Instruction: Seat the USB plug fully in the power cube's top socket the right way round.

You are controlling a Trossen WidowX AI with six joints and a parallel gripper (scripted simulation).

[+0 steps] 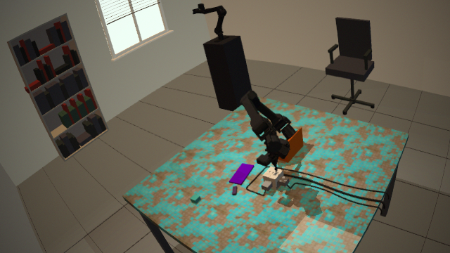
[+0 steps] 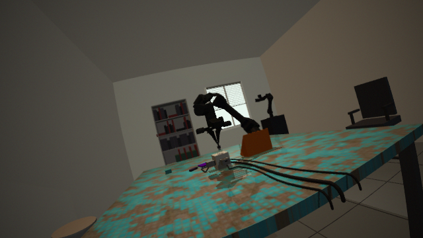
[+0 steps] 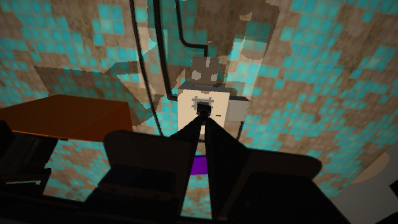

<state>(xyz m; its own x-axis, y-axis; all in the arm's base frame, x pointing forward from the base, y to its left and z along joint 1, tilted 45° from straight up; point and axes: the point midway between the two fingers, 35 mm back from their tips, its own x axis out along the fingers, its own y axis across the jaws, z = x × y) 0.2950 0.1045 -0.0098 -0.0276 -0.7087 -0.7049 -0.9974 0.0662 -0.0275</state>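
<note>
Right now my gripper tip is 20 mm above the dark USB plug. From my gripper tip the other things lie so: teal cube (310 mm to the right, 300 mm ahead, 120 mm below); flat purple slab (230 mm to the right, 130 mm below, 20 mm ahead); small purple stick (180 mm to the right, 140 mm ahead, 130 mm below).
</note>
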